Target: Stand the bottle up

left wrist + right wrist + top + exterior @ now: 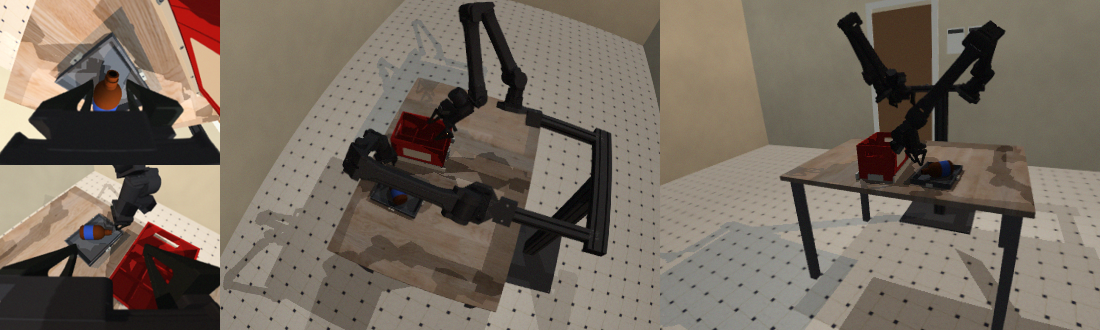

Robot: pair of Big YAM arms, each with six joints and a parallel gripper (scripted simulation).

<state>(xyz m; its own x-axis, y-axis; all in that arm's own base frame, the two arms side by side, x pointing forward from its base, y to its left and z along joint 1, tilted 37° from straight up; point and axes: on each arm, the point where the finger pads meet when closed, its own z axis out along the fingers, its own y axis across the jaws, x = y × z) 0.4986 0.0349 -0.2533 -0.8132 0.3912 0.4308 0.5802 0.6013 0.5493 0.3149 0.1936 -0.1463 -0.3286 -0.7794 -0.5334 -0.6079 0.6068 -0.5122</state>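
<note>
The brown bottle is 7 cm to the left of my left hand, 7 cm behind it and 5 cm below it. The rest, counted from my left hand: red crate (22 cm to the right, 8 cm behind, 1 cm below); dark tray (9 cm behind, 8 cm below, 7 cm to the left).
</note>
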